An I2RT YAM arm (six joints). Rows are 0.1 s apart.
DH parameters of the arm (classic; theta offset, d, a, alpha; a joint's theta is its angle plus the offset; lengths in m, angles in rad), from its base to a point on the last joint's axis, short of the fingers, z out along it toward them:
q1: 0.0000 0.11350 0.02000 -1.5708
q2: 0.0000 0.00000 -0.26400 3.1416
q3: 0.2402 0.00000 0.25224 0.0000
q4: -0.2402 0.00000 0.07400 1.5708
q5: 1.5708 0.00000 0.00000 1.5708
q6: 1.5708 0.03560 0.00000 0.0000
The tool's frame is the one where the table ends.
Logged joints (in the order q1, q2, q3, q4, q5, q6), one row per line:
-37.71 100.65 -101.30 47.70 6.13 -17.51
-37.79 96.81 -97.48 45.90 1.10 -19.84
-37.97 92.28 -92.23 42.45 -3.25 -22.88
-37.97 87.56 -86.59 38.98 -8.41 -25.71
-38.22 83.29 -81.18 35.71 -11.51 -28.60
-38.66 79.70 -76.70 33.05 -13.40 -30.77
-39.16 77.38 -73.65 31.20 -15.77 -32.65
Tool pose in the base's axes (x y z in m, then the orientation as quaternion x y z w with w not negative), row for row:
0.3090 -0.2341 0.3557 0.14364 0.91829 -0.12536 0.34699
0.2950 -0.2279 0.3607 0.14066 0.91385 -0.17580 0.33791
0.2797 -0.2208 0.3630 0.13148 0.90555 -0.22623 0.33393
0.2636 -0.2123 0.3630 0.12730 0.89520 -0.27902 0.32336
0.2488 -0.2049 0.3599 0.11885 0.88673 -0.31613 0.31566
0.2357 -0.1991 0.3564 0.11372 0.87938 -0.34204 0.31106
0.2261 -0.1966 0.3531 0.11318 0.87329 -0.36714 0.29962
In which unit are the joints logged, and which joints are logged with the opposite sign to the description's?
The joints are logged in degrees. Opposite sign: q3, q4, q5.
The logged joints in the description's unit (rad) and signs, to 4 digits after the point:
-0.6582 1.7567 1.7680 -0.8325 -0.1070 -0.3056
-0.6596 1.6897 1.7013 -0.8011 -0.0192 -0.3463
-0.6627 1.6106 1.6097 -0.7409 0.0567 -0.3993
-0.6627 1.5282 1.5113 -0.6803 0.1468 -0.4487
-0.6671 1.4537 1.4169 -0.6233 0.2009 -0.4992
-0.6747 1.3910 1.3387 -0.5768 0.2339 -0.5370
-0.6835 1.3505 1.2854 -0.5445 0.2752 -0.5699

